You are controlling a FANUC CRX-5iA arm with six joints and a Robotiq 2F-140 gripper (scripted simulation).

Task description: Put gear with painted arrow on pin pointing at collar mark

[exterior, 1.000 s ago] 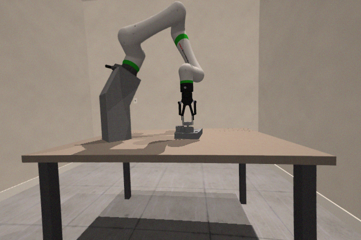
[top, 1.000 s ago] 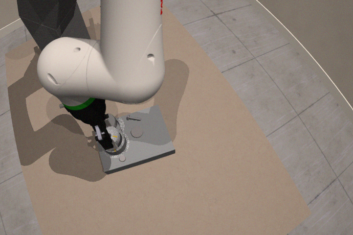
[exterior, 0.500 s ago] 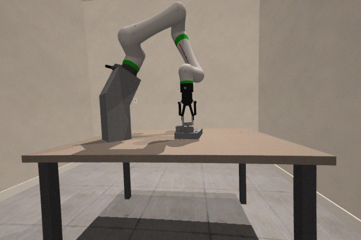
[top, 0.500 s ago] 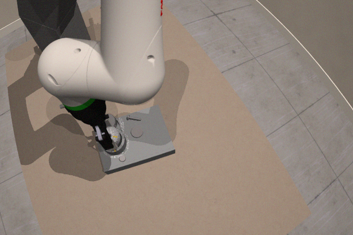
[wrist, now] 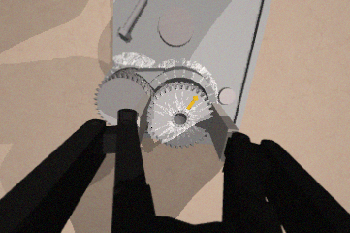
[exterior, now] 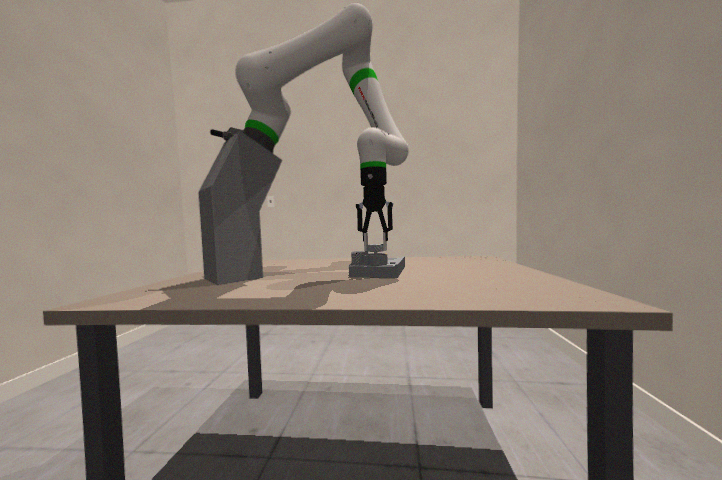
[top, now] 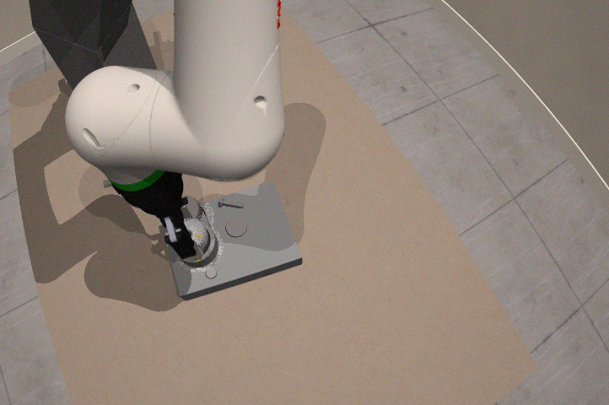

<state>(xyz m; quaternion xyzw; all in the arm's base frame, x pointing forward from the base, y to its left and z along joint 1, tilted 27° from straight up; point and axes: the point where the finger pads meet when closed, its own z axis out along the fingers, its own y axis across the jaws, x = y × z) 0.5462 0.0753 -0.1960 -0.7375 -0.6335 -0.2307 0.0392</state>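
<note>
The gear is 20 mm below my hand. Round my hand: round disc (80 mm to the left, 80 mm below, 10 mm behind); bolt (90 mm to the left, 70 mm below, 60 mm behind).
</note>
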